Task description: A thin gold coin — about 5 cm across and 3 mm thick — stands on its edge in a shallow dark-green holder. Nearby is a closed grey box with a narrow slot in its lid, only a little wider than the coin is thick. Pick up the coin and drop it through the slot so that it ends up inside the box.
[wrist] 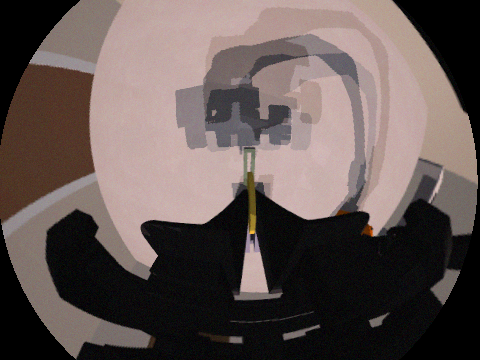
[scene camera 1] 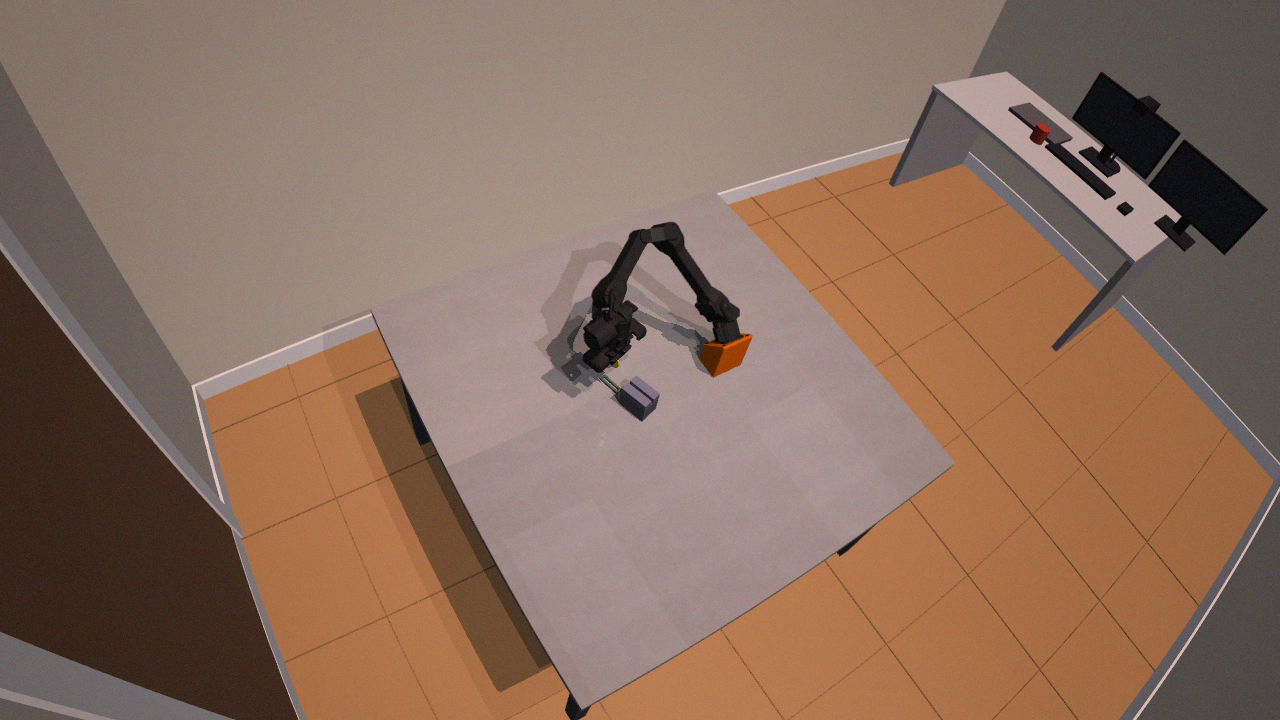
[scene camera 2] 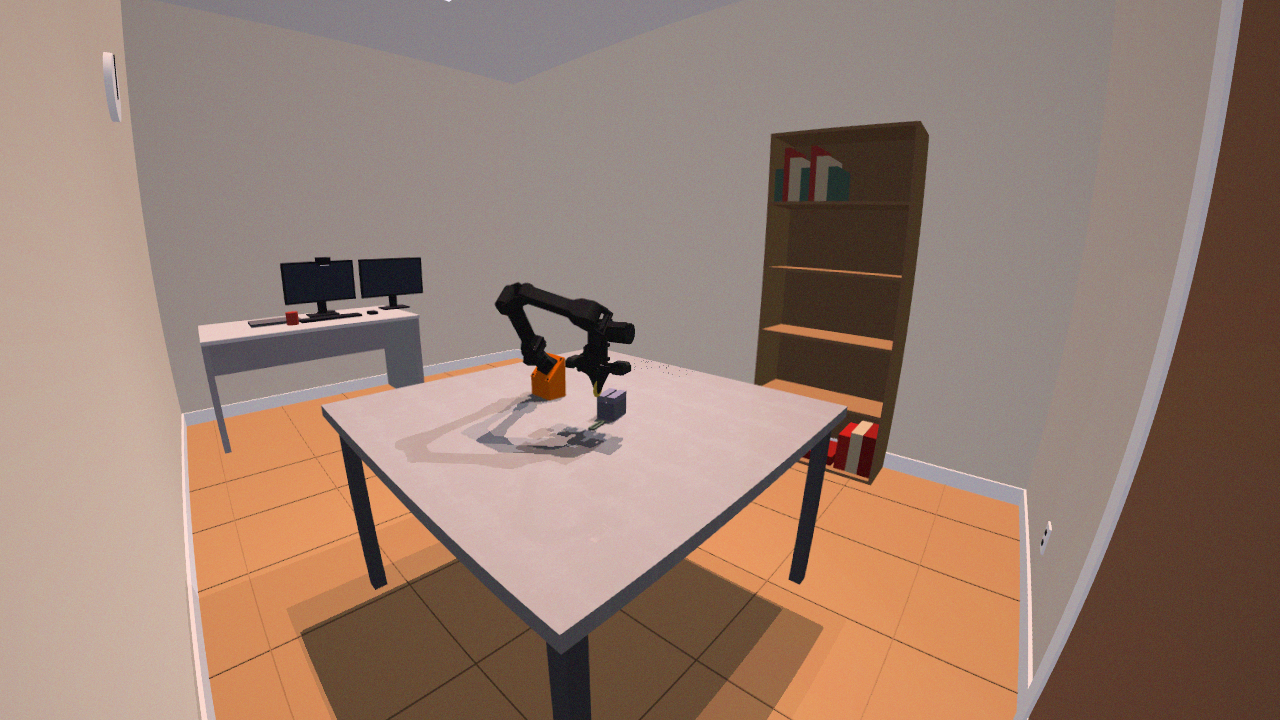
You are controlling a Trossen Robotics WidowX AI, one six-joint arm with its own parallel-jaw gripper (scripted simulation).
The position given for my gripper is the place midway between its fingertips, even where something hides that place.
My gripper (scene camera 2: 597, 393) holds a gold coin.
My gripper is seen too in the wrist view (wrist: 249, 193) and in scene camera 1 (scene camera 1: 611, 363).
